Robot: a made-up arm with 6 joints. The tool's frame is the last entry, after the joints. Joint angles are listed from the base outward. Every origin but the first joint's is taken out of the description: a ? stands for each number. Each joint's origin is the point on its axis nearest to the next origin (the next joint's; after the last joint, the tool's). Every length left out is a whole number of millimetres.
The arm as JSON. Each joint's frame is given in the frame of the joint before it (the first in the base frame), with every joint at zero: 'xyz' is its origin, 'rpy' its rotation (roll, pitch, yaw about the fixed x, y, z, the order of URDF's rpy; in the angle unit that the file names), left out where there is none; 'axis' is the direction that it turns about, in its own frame. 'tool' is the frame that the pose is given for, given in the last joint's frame.
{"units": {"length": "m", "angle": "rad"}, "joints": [
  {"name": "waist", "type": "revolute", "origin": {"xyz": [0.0, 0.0, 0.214]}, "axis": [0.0, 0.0, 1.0]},
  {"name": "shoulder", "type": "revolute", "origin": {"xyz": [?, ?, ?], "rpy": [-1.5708, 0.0, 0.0]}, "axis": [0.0, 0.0, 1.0]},
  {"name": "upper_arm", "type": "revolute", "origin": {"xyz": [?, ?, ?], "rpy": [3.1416, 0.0, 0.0]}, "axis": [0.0, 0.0, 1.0]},
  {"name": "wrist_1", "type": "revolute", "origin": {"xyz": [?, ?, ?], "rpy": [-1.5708, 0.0, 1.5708]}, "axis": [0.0, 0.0, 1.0]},
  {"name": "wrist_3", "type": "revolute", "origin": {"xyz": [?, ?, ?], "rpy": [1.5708, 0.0, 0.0]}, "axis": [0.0, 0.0, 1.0]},
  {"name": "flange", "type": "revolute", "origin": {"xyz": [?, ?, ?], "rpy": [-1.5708, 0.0, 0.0]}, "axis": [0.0, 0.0, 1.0]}
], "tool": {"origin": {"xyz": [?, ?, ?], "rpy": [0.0, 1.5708, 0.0]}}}
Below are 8 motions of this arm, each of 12 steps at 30 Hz.
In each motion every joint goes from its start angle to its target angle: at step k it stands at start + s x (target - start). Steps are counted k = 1, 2, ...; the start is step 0. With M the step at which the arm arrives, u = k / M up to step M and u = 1 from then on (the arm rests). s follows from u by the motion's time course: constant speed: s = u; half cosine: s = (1 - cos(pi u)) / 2; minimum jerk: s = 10 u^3 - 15 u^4 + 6 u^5.
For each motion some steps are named. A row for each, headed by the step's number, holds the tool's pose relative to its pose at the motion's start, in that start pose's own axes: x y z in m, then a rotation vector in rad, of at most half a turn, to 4 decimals.
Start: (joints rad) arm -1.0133 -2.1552 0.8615 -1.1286 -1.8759 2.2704
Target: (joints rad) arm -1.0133 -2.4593 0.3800 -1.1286 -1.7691 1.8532
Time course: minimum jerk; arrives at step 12
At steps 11, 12:
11: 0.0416 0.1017 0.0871 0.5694 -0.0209 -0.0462
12: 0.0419 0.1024 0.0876 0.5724 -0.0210 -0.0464

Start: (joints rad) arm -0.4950 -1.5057 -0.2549 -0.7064 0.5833 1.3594
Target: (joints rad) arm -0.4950 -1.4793 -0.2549 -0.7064 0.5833 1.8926
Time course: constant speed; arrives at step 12
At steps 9, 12:
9: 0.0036 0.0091 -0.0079 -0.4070 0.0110 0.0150
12: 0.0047 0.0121 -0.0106 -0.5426 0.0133 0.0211

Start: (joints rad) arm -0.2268 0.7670 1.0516 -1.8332 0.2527 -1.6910
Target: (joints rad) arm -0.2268 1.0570 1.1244 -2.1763 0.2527 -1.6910
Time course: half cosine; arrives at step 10
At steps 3, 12:
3: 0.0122 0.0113 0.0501 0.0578 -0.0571 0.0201
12: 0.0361 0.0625 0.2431 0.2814 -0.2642 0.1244

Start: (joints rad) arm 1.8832 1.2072 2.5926 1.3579 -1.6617 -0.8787
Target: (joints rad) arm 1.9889 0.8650 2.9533 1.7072 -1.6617 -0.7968
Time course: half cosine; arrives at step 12
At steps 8, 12:
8: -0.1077 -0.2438 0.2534 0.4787 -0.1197 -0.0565
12: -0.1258 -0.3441 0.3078 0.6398 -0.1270 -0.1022

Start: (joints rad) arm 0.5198 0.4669 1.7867 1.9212 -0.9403 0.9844
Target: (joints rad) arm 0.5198 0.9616 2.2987 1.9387 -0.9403 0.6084
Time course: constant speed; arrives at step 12
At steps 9, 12:
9: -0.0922 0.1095 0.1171 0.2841 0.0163 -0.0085
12: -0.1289 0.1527 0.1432 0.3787 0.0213 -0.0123

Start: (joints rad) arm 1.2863 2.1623 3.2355 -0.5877 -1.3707 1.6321
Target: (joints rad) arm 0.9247 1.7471 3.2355 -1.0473 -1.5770 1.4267
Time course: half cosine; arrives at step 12
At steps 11, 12:
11: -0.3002 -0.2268 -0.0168 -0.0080 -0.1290 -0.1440
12: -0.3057 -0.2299 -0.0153 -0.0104 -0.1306 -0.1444

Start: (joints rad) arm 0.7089 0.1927 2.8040 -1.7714 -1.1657 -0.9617
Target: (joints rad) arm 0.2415 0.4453 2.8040 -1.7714 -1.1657 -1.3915
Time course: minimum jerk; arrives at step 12
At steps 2, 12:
2: 0.0019 -0.0100 0.0027 0.0226 -0.0033 -0.0171
12: -0.0539 -0.2531 0.0529 0.5993 -0.2407 -0.4454

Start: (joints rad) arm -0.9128 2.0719 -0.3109 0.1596 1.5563 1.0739
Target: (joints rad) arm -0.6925 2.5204 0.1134 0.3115 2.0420 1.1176
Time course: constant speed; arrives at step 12
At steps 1, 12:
1: 0.0067 0.0152 -0.0085 -0.0163 -0.0395 -0.0199
12: 0.0309 0.1777 -0.1241 -0.1231 -0.4858 -0.2223

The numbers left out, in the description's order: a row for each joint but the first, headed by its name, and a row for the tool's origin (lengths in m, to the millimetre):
shoulder: 0.0 0.0 0.0
upper_arm: 0.0 -0.518 0.0
wrist_1: 0.579 0.0 0.0
wrist_3: 0.0 -0.081 0.0
flange: 0.0 0.0 0.0
tool: 0.0 0.0 0.0

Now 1 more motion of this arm.
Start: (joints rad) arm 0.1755 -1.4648 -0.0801 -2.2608 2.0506 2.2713
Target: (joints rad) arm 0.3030 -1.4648 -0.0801 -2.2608 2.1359 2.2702
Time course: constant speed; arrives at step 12
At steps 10, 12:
10: 0.0237 -0.0081 0.0275 -0.0614 0.1008 0.0118
12: 0.0287 -0.0093 0.0329 -0.0745 0.1205 0.0139

